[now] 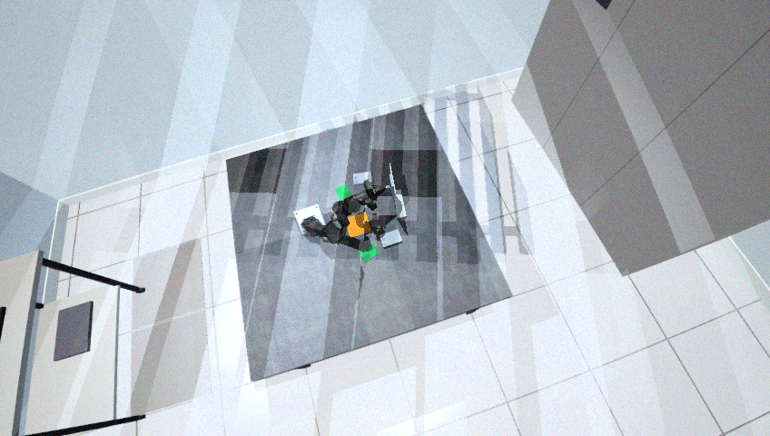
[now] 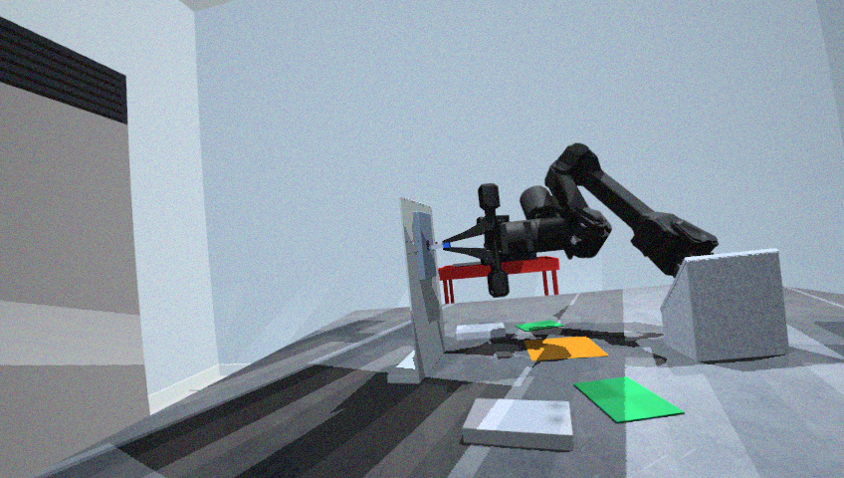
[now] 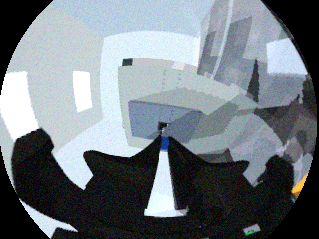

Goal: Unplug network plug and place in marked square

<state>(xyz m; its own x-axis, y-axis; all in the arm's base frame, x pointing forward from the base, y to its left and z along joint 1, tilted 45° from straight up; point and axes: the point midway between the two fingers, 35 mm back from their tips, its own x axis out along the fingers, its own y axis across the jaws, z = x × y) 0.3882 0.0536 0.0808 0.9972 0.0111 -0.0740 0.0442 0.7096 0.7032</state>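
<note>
Now: the orange square 190 mm behind my gripper tip, 50 mm to the right of it and 200 mm below it. Round my gripper tip: upright grey panel 40 mm ahead, 10 mm to the right, 80 mm below; then blue plug right at my gripper tip.
</note>
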